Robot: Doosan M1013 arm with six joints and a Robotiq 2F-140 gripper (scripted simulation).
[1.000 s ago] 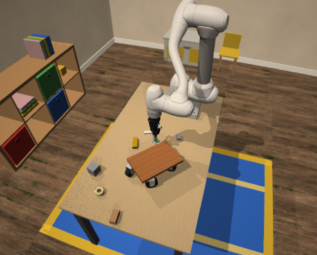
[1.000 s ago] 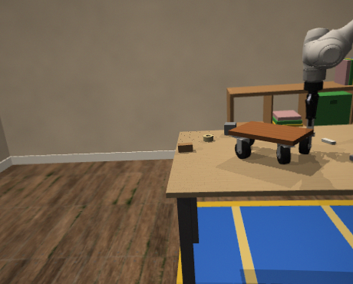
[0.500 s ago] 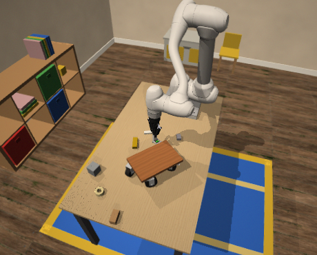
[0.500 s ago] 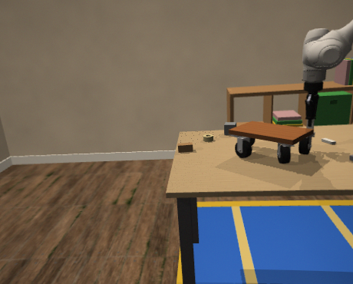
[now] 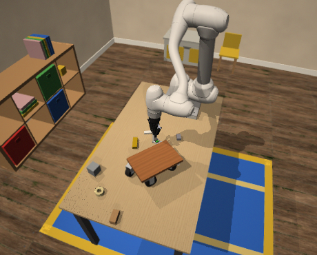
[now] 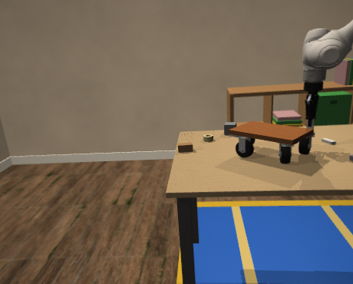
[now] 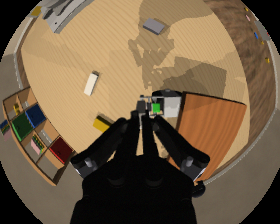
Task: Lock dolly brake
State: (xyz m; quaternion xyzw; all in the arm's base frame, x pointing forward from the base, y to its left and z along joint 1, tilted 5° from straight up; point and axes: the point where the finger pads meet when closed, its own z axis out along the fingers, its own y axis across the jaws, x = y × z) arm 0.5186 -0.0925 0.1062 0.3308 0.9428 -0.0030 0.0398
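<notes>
The brake pedal lies 1 cm ahead of my hand, 1 cm to the left of it and 3 cm below it. Also, from my hand: white bar (13 cm behind, 8 cm to the right, 11 cm below); small grey block (13 cm behind, 16 cm to the left, 10 cm below); yellow block (15 cm to the right, 10 cm below).
</notes>
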